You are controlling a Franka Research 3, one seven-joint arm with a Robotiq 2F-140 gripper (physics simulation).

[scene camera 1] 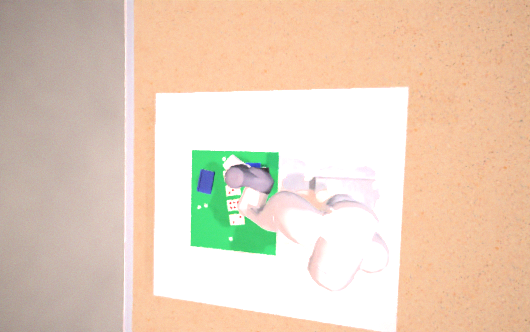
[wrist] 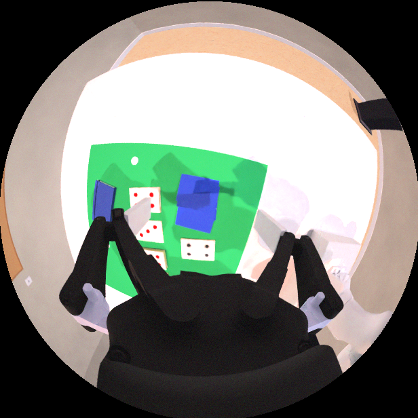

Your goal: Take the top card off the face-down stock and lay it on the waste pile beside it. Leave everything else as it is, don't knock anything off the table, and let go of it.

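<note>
The face-down stock [scene camera 1: 254,165] [wrist: 196,217] shows blue backs on the green mat [scene camera 1: 210,230] [wrist: 230,172]. In the wrist view its blue area has uneven, stepped edges, and a dark shadow falls on its upper part. A face-up card with four black pips [wrist: 198,249] lies beside it, apart from it, on the side nearer the gripper body; it looks like the waste pile. My gripper [wrist: 203,213] is open and empty above the mat, with the stock between the fingers in the wrist view. In the scene view the arm hides the fingers and part of the stock.
Face-up red-pip cards [scene camera 1: 233,205] [wrist: 151,231] lie in a row; the left finger partly covers them in the wrist view. A dark blue box [scene camera 1: 206,181] [wrist: 104,200] lies beyond the row. Small white pieces [scene camera 1: 230,239] [wrist: 134,160] lie on the mat. The white tabletop [scene camera 1: 200,120] surrounds it.
</note>
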